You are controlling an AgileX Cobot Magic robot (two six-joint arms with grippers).
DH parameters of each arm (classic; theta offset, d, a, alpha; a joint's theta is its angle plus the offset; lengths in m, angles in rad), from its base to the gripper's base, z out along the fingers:
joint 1: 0 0.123 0 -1.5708
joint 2: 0.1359 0 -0.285 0
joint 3: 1.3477 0 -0.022 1.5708
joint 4: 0 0.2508 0 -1.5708
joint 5: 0 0 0.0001 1.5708
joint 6: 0 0.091 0 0
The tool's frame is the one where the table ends.
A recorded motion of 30 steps. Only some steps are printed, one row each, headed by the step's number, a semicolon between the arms.
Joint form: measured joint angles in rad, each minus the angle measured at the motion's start. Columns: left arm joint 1, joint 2, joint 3, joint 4, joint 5, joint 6; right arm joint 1, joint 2, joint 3, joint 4, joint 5, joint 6.
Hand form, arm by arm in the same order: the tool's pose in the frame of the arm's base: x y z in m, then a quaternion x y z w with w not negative. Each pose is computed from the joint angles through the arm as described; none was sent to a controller.
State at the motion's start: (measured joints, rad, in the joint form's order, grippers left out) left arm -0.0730 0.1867 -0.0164 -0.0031 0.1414 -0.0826; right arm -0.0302 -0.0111 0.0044 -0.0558 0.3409 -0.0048
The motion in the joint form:
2: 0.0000 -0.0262 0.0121 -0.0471 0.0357 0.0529; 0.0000 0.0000 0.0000 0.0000 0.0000 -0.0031
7: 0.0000 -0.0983 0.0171 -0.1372 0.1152 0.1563; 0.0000 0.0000 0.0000 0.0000 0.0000 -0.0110
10: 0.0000 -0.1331 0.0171 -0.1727 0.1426 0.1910; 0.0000 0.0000 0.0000 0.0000 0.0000 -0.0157
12: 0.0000 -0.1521 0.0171 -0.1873 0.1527 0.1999; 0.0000 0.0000 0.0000 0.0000 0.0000 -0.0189
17: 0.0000 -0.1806 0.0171 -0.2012 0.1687 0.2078; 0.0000 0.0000 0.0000 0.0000 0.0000 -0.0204
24: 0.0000 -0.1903 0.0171 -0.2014 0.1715 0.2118; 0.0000 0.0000 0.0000 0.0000 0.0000 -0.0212
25: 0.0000 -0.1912 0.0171 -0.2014 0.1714 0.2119; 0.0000 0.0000 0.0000 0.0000 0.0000 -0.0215
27: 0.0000 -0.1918 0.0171 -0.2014 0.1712 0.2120; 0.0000 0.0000 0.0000 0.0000 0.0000 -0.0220
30: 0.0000 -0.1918 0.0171 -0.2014 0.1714 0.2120; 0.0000 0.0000 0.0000 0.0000 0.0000 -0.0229
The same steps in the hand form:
2: 0.0671 -0.0057 0.1887 0.00031 0.78848 -0.05021 0.61301; 0.0530 -0.0033 0.1816 -0.00621 0.78864 -0.03522 0.61382
7: 0.0605 -0.0077 0.1848 0.01517 0.79142 -0.05525 0.60859; 0.0530 -0.0033 0.1816 -0.00933 0.78861 -0.03764 0.61367
10: 0.0577 -0.0087 0.1846 0.02000 0.78847 -0.06028 0.61179; 0.0530 -0.0033 0.1816 -0.01118 0.78858 -0.03908 0.61358
12: 0.0562 -0.0091 0.1849 0.02007 0.78543 -0.06417 0.61529; 0.0530 -0.0033 0.1816 -0.01244 0.78857 -0.04007 0.61352
17: 0.0541 -0.0096 0.1852 0.02064 0.78119 -0.06857 0.62018; 0.0530 -0.0033 0.1816 -0.01304 0.78856 -0.04053 0.61349
24: 0.0534 -0.0096 0.1854 0.02246 0.77896 -0.06769 0.62300; 0.0530 -0.0033 0.1816 -0.01335 0.78855 -0.04077 0.61347
25: 0.0534 -0.0096 0.1855 0.02250 0.77865 -0.06767 0.62339; 0.0530 -0.0033 0.1816 -0.01347 0.78855 -0.04086 0.61347
27: 0.0533 -0.0096 0.1856 0.02254 0.77840 -0.06764 0.62371; 0.0530 -0.0033 0.1816 -0.01367 0.78855 -0.04102 0.61345
30: 0.0533 -0.0096 0.1855 0.02255 0.77846 -0.06765 0.62363; 0.0530 -0.0033 0.1816 -0.01402 0.78854 -0.04129 0.61344

